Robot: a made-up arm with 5 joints.
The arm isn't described. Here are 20 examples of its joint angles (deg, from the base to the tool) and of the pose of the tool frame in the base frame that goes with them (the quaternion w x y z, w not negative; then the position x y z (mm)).
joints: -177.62 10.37 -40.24 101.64 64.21
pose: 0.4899 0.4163 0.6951 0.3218 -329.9 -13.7 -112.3
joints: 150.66 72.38 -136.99 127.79 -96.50
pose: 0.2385 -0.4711 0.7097 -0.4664 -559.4 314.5 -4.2
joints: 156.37 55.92 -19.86 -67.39 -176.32
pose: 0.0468 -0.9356 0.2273 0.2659 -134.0 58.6 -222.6
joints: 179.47 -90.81 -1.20 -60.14 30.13
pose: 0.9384 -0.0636 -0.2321 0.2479 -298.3 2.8 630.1
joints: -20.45 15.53 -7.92 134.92 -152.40
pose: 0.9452 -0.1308 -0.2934 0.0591 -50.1 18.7 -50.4
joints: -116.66 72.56 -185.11 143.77 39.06
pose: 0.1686 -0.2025 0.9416 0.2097 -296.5 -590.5 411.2
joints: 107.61 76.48 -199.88 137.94 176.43
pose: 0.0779 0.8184 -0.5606 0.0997 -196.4 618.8 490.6
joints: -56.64 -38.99 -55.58 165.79 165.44
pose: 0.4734 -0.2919 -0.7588 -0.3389 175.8 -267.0 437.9
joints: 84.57 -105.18 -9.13 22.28 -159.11
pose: 0.4357 -0.3664 0.5900 0.5726 36.7 385.8 704.4
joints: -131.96 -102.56 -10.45 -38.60 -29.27
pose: 0.9565 0.1532 -0.1915 0.1581 -142.3 -158.3 769.7
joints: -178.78 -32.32 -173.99 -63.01 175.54
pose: 0.0201 0.7020 0.0348 0.7110 569.0 12.1 752.2
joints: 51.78 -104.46 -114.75 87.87 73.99
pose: 0.8110 -0.4043 0.0794 -0.4153 -363.4 -461.4 779.9
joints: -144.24 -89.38 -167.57 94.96 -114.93
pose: 0.7612 0.1514 -0.0396 -0.6294 650.7 468.6 490.5
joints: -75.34 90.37 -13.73 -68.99 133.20
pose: 0.0323 -0.2459 -0.9670 -0.0584 -50.0 191.2 -177.1
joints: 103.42 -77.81 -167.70 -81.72 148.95
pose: 0.2277 0.8847 -0.3712 0.1665 161.1 -675.1 259.6
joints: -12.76 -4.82 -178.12 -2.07 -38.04
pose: 0.4285 -0.0426 -0.0096 0.9025 -253.8 57.5 1126.4
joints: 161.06 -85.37 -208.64 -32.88 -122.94
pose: 0.0931 -0.7553 0.5901 -0.2693 574.0 -197.0 -200.6
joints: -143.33 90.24 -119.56 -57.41 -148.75
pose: 0.3836 0.7262 0.0344 -0.5695 -574.0 -427.4 -62.1
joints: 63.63 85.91 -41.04 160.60 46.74
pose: 0.8008 -0.2181 -0.0324 -0.5569 -61.0 -123.0 -25.8
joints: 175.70 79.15 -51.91 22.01 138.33
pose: 0.1627 0.8611 0.2912 0.3836 -21.8 1.6 -449.1
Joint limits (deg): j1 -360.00..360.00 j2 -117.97..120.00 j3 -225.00..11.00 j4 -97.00..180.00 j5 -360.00..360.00
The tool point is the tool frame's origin. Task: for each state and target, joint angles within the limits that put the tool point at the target. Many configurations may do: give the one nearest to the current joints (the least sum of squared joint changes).
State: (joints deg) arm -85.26 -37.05 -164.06 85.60 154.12
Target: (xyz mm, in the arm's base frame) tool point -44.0 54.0 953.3
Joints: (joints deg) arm -50.82 -38.94 -146.69 134.13 154.12
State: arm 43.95 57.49 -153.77 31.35 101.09
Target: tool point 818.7 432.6 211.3
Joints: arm 27.85 71.93 -144.75 32.53 101.09
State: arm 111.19 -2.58 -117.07 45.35 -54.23
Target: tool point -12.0 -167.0 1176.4
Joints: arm 85.89 -33.41 -143.99 36.70 -54.23
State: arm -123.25 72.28 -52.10 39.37 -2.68
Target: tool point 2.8 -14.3 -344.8
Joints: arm -78.92 54.42 -37.25 59.31 -2.68
